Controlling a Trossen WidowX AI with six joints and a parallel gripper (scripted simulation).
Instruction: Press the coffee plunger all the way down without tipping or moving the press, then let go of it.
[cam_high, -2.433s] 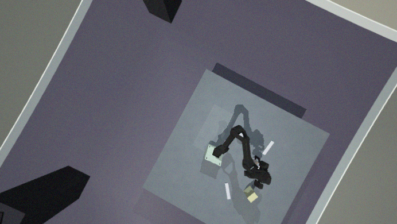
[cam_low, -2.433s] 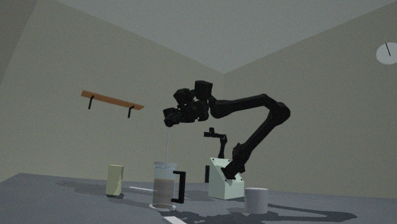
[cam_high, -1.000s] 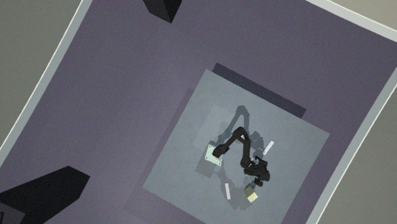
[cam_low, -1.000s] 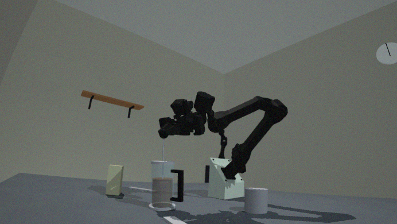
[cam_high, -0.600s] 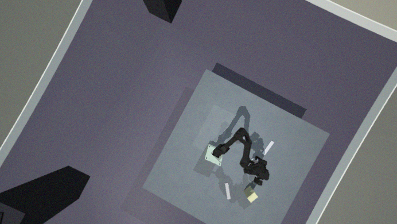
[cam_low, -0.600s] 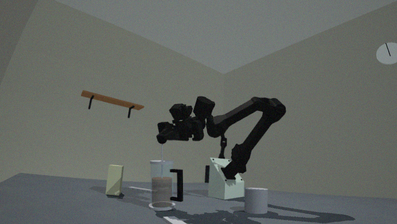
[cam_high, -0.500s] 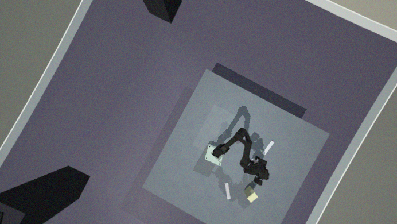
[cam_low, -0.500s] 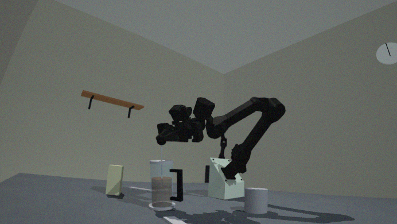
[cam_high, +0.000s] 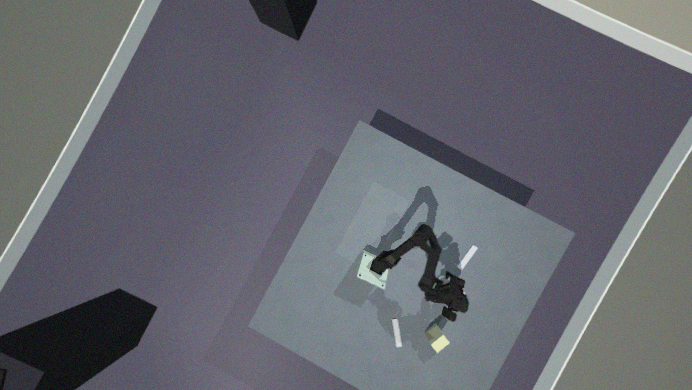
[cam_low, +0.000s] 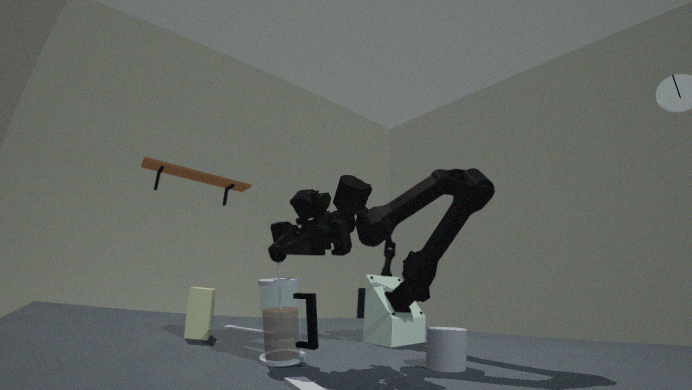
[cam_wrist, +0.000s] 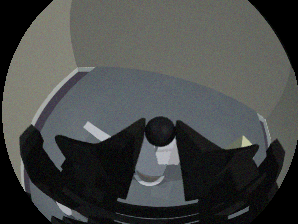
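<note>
Right now my gripper tip is 3 cm past the coffee press, 1 cm to the right of it and 9 cm above it.
</note>
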